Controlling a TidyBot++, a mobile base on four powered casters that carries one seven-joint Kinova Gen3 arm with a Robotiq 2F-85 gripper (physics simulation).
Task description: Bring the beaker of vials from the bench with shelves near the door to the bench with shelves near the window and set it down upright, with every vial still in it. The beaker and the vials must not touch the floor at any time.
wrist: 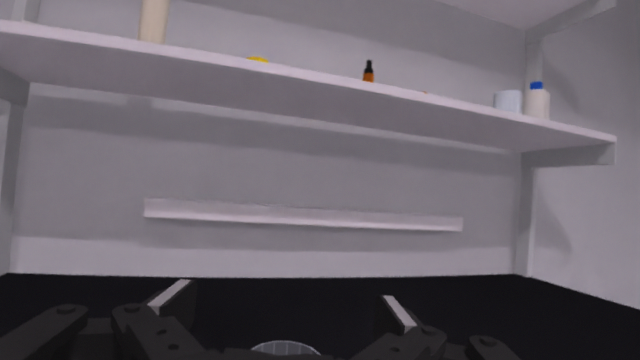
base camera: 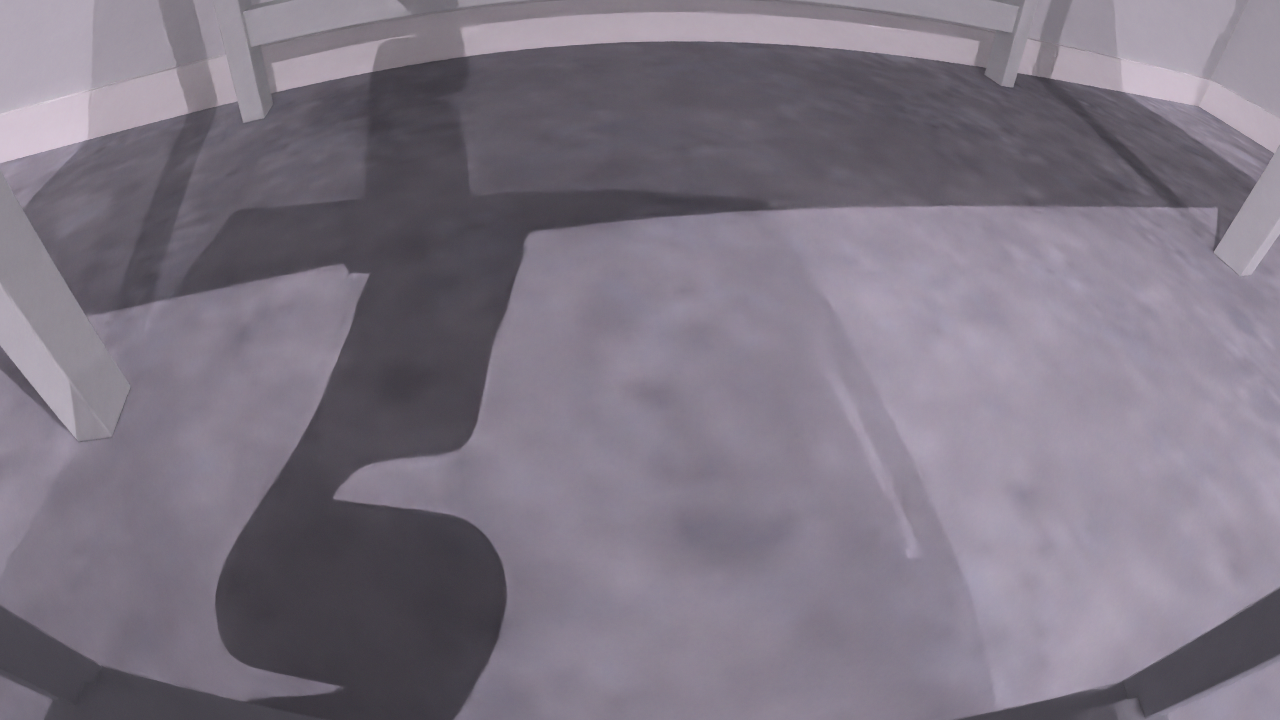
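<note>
The rim of the clear beaker (wrist: pixel 285 346) shows at the bottom edge of the wrist view, low between the two fingers and partly covered by the gripper body. Its lower part and the vials are hidden. My gripper (wrist: pixel 286 308) is open, with its fingers far apart over the black bench top (wrist: pixel 500 300); the frames do not show how far the beaker is from the fingertips. The bench with shelves also shows its pale legs in the base camera view, such as the near left leg (base camera: pixel 76 376). The gripper does not show in that view.
A white shelf (wrist: pixel 300 95) crosses above the bench top. It carries a cream container (wrist: pixel 153 22), a small amber bottle (wrist: pixel 368 75), a pale cup (wrist: pixel 508 101) and a blue-capped bottle (wrist: pixel 537 104). In the base camera view, a rear rail (base camera: pixel 340 21) and right leg (base camera: pixel 1251 232) show.
</note>
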